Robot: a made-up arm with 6 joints. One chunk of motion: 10 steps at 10 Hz.
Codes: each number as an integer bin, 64 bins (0 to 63) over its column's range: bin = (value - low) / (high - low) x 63, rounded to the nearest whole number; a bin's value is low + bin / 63 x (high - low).
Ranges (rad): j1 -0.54..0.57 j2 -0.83..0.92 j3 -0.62..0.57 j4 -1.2..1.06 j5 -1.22..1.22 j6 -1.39..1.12
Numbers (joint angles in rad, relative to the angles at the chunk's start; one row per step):
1: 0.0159 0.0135 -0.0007 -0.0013 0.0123 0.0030
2: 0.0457 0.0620 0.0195 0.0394 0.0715 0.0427
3: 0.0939 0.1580 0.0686 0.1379 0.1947 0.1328
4: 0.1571 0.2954 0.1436 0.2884 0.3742 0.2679
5: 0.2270 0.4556 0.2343 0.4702 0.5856 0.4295
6: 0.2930 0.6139 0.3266 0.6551 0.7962 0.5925
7: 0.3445 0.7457 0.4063 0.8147 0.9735 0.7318
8: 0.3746 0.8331 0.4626 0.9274 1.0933 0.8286
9: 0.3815 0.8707 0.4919 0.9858 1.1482 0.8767
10: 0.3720 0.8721 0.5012 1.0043 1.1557 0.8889
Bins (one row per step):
1: 32 30 33 33 32 35
2: 33 32 34 35 33 36
3: 36 36 36 37 37 38
4: 40 41 40 41 41 42
5: 44 46 45 47 47 46
6: 47 52 50 52 52 50
7: 50 57 54 56 57 53
8: 52 60 57 59 60 56
9: 52 61 59 61 61 57
10: 52 61 59 61 61 57

